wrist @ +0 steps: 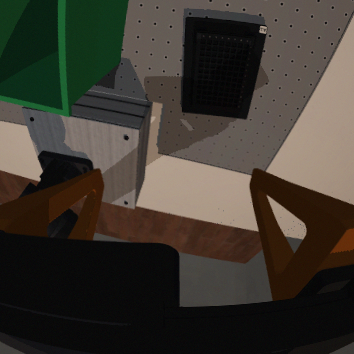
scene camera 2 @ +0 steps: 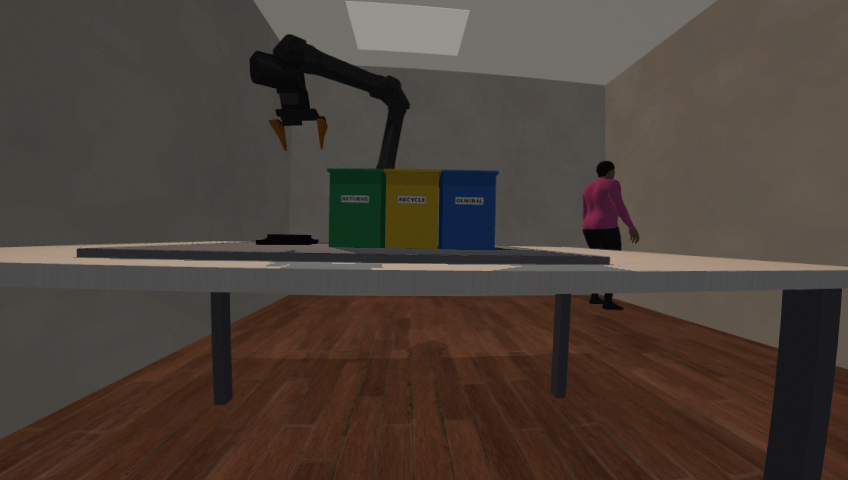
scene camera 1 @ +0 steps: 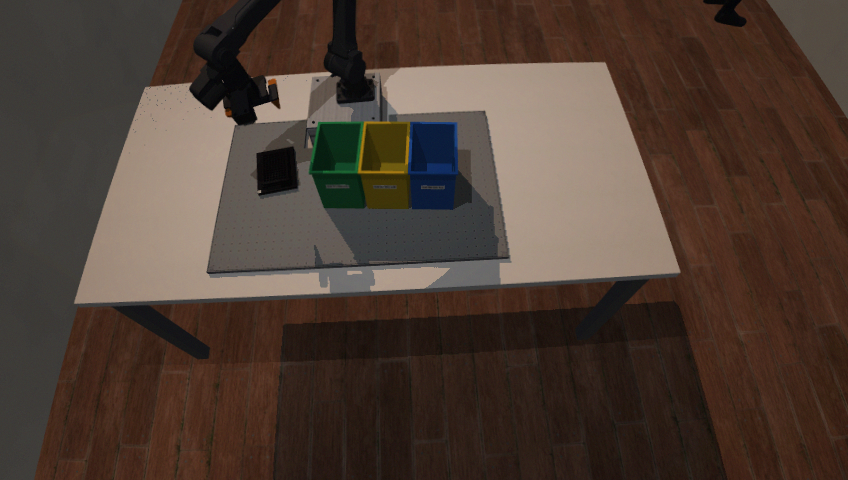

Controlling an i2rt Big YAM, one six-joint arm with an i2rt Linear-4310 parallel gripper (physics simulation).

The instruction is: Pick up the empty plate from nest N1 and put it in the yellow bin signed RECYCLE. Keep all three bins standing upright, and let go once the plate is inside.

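The dark plate lies flat in its nest on the grey pegboard, left of the bins in scene camera 1. The nest's small label shows at one corner. The yellow RECYCLE bin stands upright between the green and blue bins. My gripper is open and empty, high above the board's back left part. In scene camera 1 one orange finger shows clearly, beyond the plate's far side. The wells of the bins look empty where they show.
The green RETURNS bin stands between plate and yellow bin. The blue GENERAL bin stands on the other side. The arm's base plate lies behind the bins. A person stands beyond the table.
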